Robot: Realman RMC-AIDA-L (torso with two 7-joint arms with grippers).
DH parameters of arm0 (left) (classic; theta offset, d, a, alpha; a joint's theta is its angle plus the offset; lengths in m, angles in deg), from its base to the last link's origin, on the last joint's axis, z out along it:
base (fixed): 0 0 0 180
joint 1: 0 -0.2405 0 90
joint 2: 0 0 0 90
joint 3: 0 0.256 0 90
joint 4: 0 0 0 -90
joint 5: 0 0.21 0 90
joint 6: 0 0 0 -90
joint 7: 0 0.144 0 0
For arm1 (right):
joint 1: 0 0.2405 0 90
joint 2: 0 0 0 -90
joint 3: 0 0.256 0 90
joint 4: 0 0 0 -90
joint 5: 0 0.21 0 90
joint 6: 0 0 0 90
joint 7: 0 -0.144 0 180
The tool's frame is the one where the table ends.
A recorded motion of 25 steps. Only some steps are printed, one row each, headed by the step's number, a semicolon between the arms.
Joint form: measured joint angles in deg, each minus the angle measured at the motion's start. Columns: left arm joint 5, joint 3, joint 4, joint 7, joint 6, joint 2, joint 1; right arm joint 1, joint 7, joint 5, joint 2, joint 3, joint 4, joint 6.
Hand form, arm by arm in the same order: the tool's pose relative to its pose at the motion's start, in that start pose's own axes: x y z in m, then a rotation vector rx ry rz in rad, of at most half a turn. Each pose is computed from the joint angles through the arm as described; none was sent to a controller.
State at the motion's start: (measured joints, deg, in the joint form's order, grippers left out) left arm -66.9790 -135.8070 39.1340 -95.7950 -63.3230 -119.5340 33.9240; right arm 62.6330 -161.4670 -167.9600 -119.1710 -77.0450 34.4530 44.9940
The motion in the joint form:
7: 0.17 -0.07 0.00 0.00 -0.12 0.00 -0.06; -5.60 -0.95 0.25 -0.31 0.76 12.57 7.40
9: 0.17 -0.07 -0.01 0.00 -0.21 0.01 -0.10; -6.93 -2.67 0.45 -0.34 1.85 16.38 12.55
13: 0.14 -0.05 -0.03 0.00 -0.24 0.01 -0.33; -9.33 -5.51 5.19 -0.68 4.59 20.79 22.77
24: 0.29 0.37 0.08 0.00 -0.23 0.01 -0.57; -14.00 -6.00 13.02 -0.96 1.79 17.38 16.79
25: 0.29 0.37 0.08 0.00 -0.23 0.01 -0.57; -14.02 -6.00 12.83 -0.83 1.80 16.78 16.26
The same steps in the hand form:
7: -0.0008 0.0000 -0.0004 -0.0006 -0.0024 -0.0002; 0.0021 -0.0090 -0.0203 -0.0119 -0.0183 0.0597
9: -0.0011 0.0001 -0.0006 -0.0017 -0.0029 -0.0008; 0.0075 -0.0113 -0.0288 -0.0320 0.0163 0.1134
13: -0.0028 -0.0002 -0.0014 -0.0005 -0.0043 -0.0042; 0.0265 -0.0026 -0.0396 -0.1510 0.1111 0.2576
24: -0.0046 0.0001 -0.0017 -0.0010 -0.0119 -0.0005; 0.0559 0.0125 -0.0203 -0.2330 0.1030 0.3663
25: -0.0046 0.0001 -0.0017 -0.0010 -0.0119 -0.0005; 0.0580 0.0109 -0.0186 -0.2261 0.1054 0.3686

